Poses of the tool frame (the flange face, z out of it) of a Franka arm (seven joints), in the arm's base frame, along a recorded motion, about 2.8 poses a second.
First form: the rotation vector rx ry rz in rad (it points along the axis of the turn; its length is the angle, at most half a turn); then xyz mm.
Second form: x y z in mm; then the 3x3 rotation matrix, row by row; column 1 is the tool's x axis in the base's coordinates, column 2 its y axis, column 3 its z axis. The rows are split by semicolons. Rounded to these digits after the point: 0 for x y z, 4 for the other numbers.
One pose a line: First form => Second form
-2.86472, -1.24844, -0.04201, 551, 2, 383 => 551, 2, 383; 0.6805, 0.7325, 0.0181; 0.7321, -0.6807, 0.0257; 0.0312, -0.0043, -0.9995
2.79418, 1.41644, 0.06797, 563, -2, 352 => 563, -2, 352; 0.5904, 0.8060, 0.0424; 0.8064, -0.5913, 0.0123; 0.0350, 0.0269, -0.9990
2.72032, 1.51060, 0.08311, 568, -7, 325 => 568, -7, 325; 0.5276, 0.8473, 0.0607; 0.8488, -0.5286, 0.0007; 0.0326, 0.0511, -0.9982
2.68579, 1.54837, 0.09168, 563, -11, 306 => 563, -11, 306; 0.5000, 0.8631, 0.0712; 0.8655, -0.5009, -0.0052; 0.0312, 0.0642, -0.9974
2.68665, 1.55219, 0.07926, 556, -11, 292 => 556, -11, 292; 0.4987, 0.8645, 0.0631; 0.8664, -0.4993, -0.0072; 0.0253, 0.0582, -0.9980
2.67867, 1.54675, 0.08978, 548, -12, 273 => 548, -12, 273; 0.4989, 0.8635, 0.0737; 0.8662, -0.4995, -0.0118; 0.0267, 0.0698, -0.9972
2.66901, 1.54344, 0.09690, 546, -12, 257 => 546, -12, 257; 0.4977, 0.8634, 0.0828; 0.8670, -0.4981, -0.0178; 0.0259, 0.0806, -0.9964
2.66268, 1.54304, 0.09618, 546, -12, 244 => 546, -12, 244; 0.4962, 0.8640, 0.0853; 0.8679, -0.4962, -0.0228; 0.0226, 0.0854, -0.9961
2.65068, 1.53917, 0.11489, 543, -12, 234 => 543, -12, 234; 0.4943, 0.8633, 0.1019; 0.8689, -0.4943, -0.0266; 0.0274, 0.1017, -0.9944
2.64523, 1.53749, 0.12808, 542, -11, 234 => 542, -11, 234; 0.4931, 0.8627, 0.1119; 0.8693, -0.4935, -0.0265; 0.0324, 0.1104, -0.9934
